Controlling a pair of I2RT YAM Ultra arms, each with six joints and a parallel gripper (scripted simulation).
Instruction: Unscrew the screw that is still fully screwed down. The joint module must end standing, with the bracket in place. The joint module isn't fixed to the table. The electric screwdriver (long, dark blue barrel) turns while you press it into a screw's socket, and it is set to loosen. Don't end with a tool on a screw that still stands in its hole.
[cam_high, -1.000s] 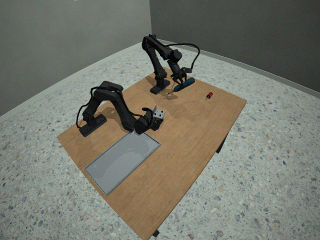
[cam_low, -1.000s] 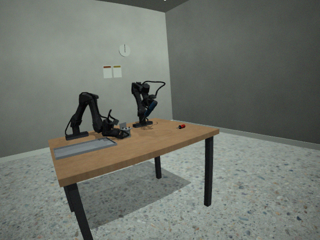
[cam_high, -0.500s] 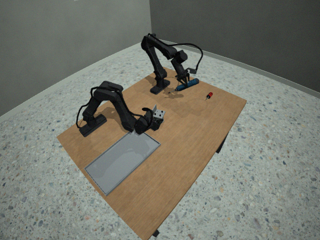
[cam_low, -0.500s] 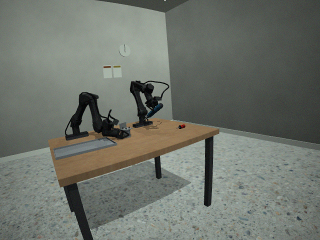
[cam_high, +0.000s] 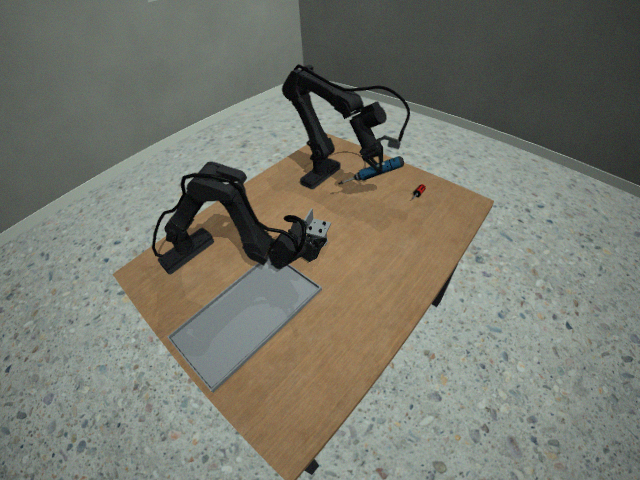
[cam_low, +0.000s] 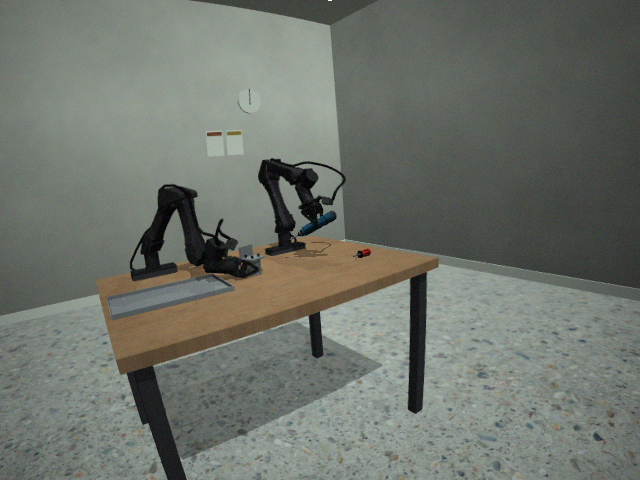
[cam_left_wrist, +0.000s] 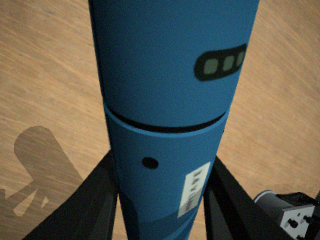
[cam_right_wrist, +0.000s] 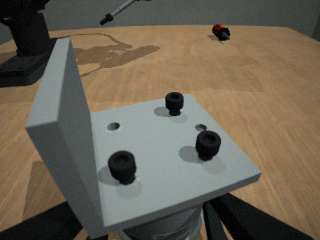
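The joint module lies 1 cm above my right hand. Round my right hand: grey L-shaped bracket: 5 cm above; then flat grey tray: 7 cm ahead, 35 cm to the right, 2 cm below; then screw: 10 cm behind, 21 cm to the left, 6 cm above.
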